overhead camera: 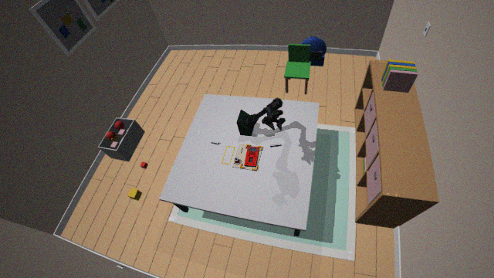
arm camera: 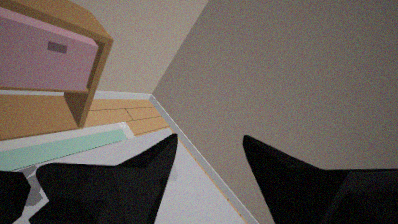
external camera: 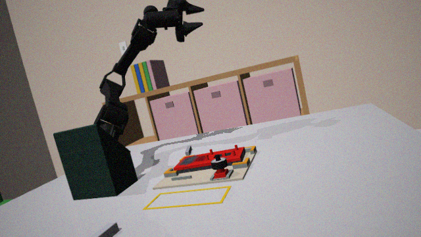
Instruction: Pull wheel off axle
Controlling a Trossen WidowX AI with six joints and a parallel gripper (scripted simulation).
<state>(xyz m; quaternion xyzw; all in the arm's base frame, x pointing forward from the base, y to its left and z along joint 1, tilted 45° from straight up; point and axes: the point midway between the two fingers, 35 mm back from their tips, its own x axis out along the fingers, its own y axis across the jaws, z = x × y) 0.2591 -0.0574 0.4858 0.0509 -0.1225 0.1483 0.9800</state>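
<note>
My gripper tip is 44 cm above the dark wheel, 39 cm to the left of it and 2 cm short of it.
</note>
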